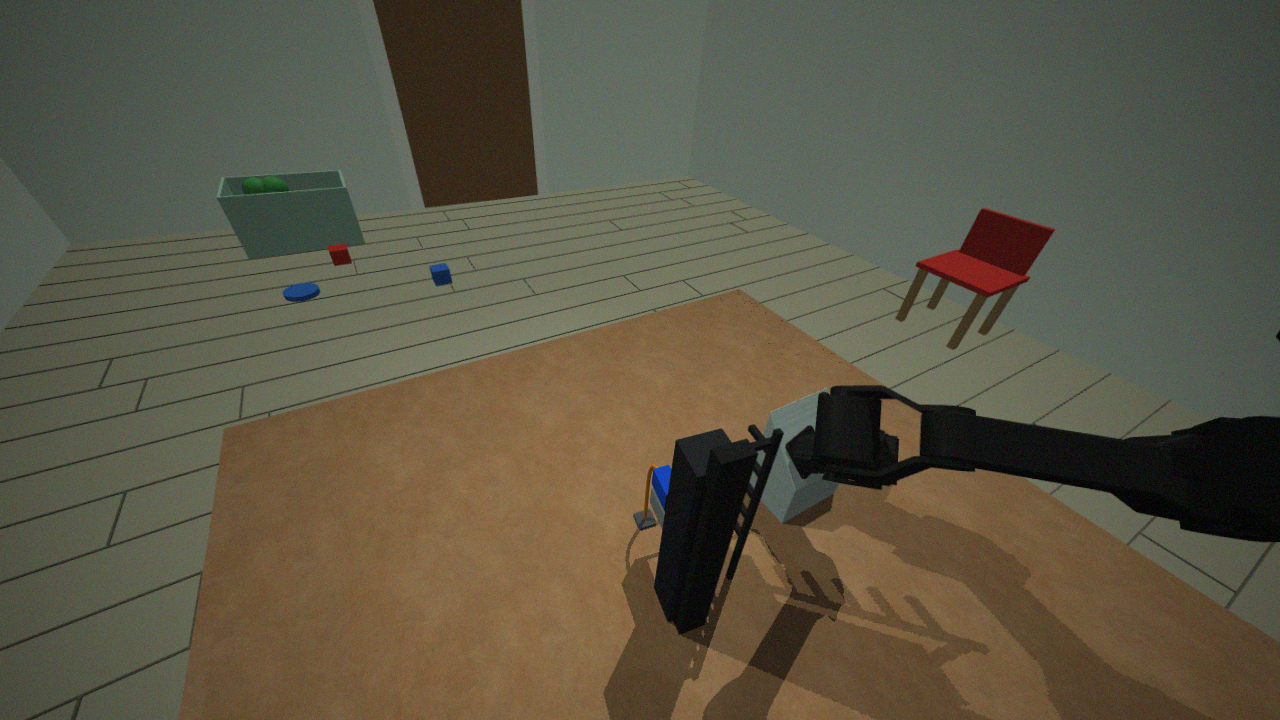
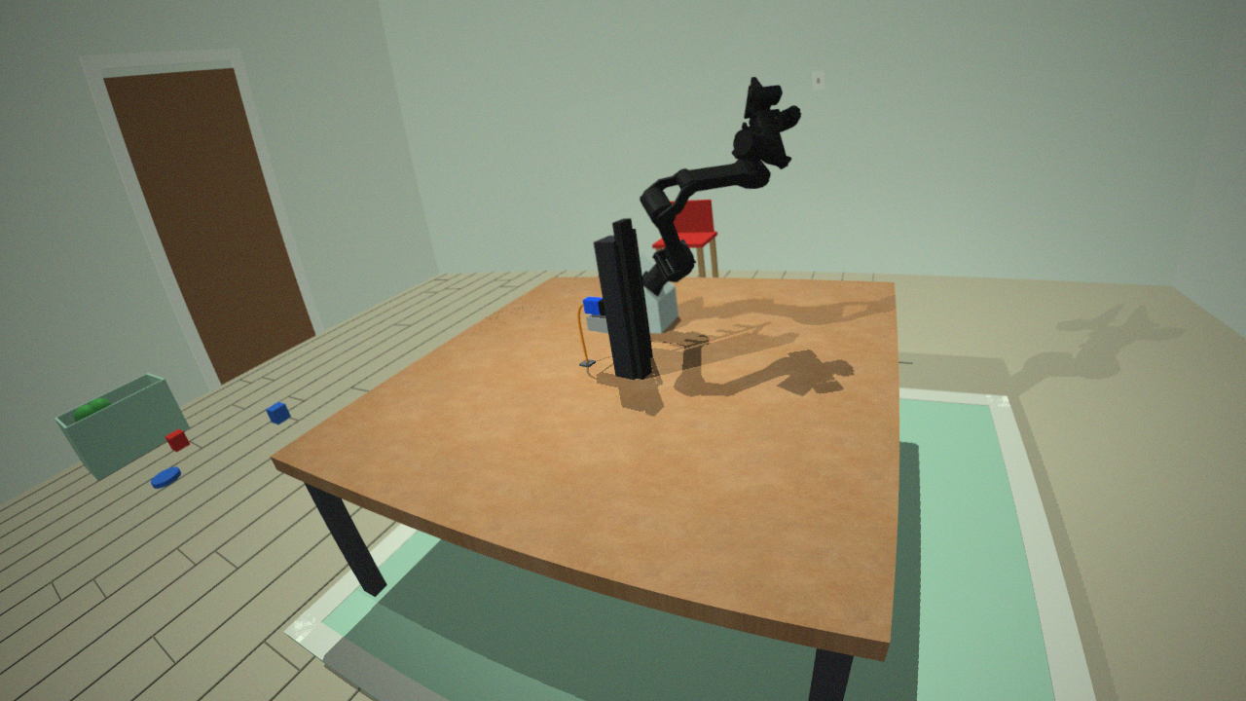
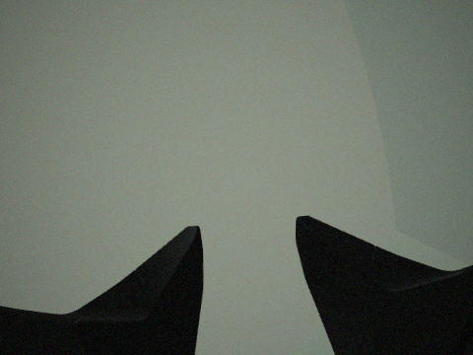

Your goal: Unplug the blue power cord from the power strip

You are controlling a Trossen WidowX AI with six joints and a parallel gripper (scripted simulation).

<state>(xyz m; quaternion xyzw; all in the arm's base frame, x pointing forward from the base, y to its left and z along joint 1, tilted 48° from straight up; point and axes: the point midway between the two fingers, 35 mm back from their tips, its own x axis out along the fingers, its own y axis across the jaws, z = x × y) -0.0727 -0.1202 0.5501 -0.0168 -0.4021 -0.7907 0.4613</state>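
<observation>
My gripper tip is 27 cm short of the blue plug, 36 cm to the left of it and 46 cm above it. The rest, counted from my gripper tip: black upright block 30 cm ahead, 27 cm to the right, 44 cm below.
</observation>
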